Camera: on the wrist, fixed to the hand. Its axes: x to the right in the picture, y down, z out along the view.
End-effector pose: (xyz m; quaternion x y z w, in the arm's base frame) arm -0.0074 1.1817 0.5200 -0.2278 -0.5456 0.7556 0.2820
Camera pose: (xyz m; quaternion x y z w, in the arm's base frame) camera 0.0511 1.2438 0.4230 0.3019 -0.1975 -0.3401 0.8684
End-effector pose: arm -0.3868 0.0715 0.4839 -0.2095 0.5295 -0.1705 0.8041
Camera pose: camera -0.4845 0.1101 0.4087 0.5110 -0.0367 0.8066 0.2949
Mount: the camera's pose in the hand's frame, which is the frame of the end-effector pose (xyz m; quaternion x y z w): 0.0023 0.0668 -0.1106 -0.0518 0.2675 -0.9618 0.0269
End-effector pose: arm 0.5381 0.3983 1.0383 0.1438 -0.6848 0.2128 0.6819
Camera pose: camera 0.6020 0.5104 1.0319 0.5703 0.2913 -0.6472 0.4137
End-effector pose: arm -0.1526 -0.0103 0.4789 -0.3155 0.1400 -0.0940 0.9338
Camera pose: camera -0.1801 -0.0208 0.3531 0.1664 0.0450 0.9778 0.1191
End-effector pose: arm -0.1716 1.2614 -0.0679 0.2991 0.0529 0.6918 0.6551
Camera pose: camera -0.2834 1.2897 -0.1262 -0.2618 0.4285 -0.5287 0.6843
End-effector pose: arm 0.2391 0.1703 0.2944 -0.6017 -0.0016 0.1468 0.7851
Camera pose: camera 0.2458 0.0819 0.2003 -0.0946 -0.3763 -0.9122 0.1316
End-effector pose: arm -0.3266 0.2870 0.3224 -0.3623 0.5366 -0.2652 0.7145
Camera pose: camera -0.4327 0.2993 0.2496 0.4919 0.1292 0.7634 0.3981
